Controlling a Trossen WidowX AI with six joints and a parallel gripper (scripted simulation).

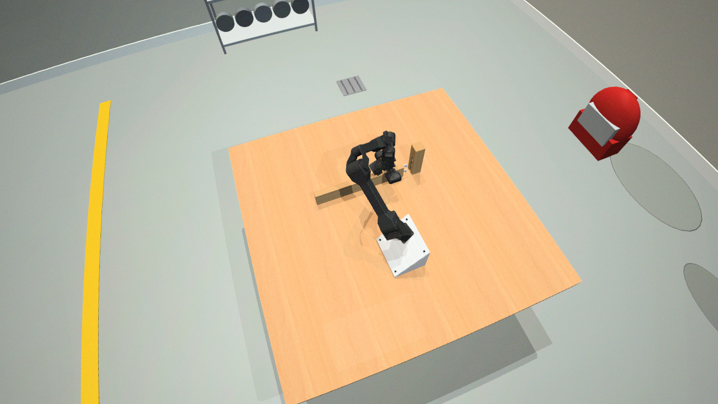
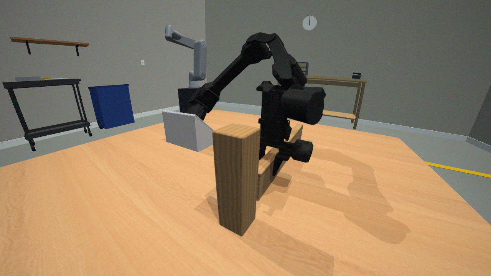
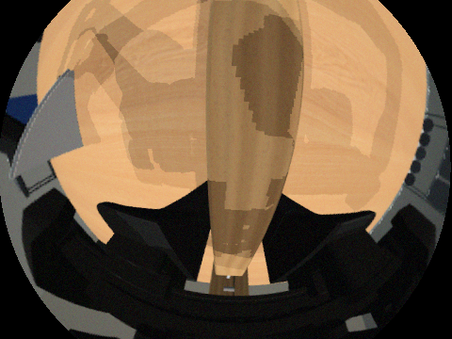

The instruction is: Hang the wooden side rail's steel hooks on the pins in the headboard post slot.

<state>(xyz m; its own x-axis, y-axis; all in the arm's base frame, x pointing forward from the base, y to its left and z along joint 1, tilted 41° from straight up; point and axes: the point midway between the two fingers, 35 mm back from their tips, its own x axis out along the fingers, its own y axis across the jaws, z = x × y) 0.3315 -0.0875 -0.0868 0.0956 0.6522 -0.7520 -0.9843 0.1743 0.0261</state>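
Now: the headboard post 2 cm behind my gripper tip, 15 cm to the right of it and 7 cm above it.
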